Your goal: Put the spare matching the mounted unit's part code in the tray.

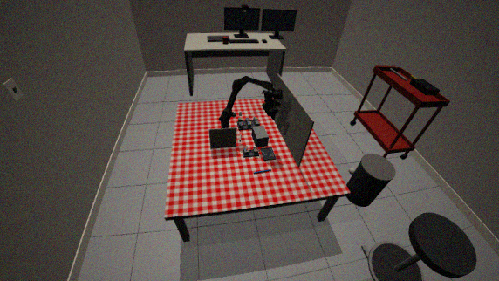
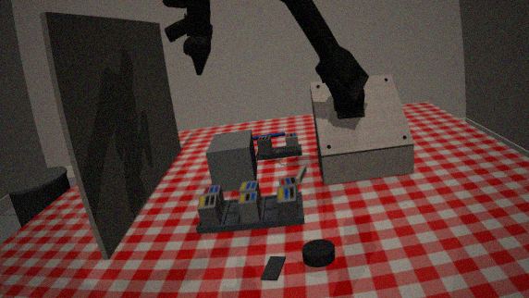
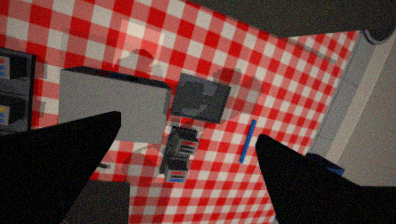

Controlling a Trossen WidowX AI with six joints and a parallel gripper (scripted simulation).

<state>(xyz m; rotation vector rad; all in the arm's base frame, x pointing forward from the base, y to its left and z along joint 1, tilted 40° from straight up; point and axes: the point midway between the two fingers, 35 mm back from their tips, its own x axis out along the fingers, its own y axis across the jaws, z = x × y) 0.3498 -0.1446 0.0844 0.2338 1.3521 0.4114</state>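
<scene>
My gripper tip is 240 mm to the right of the spare, 240 mm above it and 200 mm past it. The rest, counted from my gripper tip: dark rack (270 mm to the left, 270 mm below, 120 mm behind); tall grey panel (170 mm ahead, 70 mm to the left, 60 mm below); grey mounted unit (230 mm below, 60 mm to the left, 60 mm behind).
</scene>
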